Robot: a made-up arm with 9 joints.
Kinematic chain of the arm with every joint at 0, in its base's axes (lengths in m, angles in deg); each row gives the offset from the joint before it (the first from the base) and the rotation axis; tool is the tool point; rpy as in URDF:
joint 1: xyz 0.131 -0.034 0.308 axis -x
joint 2: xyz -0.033 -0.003 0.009 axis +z
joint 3: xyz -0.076 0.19 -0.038 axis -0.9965 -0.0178 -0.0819
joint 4: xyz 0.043 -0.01 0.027 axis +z
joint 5: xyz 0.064 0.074 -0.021 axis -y
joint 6: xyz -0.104 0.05 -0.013 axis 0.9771 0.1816 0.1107
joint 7: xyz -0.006 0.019 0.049 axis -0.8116 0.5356 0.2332
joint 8: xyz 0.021 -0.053 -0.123 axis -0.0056 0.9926 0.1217
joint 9: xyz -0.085 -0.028 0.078 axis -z
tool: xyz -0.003 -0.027 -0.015 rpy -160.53 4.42 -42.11
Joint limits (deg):
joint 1: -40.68..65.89
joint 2: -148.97..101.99
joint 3: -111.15..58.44
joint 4: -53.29..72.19
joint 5: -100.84..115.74
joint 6: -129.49..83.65
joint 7: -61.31..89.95
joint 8: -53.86..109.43
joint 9: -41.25..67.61
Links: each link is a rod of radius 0.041 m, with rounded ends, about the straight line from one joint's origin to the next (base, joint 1, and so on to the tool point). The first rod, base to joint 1, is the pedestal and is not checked.
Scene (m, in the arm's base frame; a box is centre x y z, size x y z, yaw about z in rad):
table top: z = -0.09
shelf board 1: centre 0.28 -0.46 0 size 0.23 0.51 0.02 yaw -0.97
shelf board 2: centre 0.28 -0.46 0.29 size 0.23 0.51 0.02 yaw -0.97
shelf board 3: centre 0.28 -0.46 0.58 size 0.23 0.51 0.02 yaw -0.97
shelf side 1: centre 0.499 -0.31 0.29 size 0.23 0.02 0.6 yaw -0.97
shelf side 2: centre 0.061 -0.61 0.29 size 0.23 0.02 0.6 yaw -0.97
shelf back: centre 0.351 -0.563 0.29 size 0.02 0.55 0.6 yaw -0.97
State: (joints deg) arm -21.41 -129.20 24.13 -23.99 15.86 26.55 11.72 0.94 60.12
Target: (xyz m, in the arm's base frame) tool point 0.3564 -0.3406 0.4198
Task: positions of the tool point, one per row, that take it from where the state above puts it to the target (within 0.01 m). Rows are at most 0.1 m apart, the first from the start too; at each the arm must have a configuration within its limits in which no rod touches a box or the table.
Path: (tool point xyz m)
1: 0.3706 -0.0173 0.2040
2: 0.3755 0.0124 0.2263
3: 0.3681 0.0438 0.2309
4: 0.3595 0.0681 0.2192
5: 0.3598 0.0837 0.2012
6: 0.3705 0.0981 0.1897
7: 0.3503 0.0741 0.2395
8: 0.3404 0.0328 0.3034
9: 0.3268 -0.0306 0.3627
10: 0.2952 -0.1054 0.4033
11: 0.2412 -0.1724 0.4198
12: 0.3025 -0.2180 0.4344
13: 0.3442 -0.2771 0.4295
14: 0.3564 -0.3406 0.4198

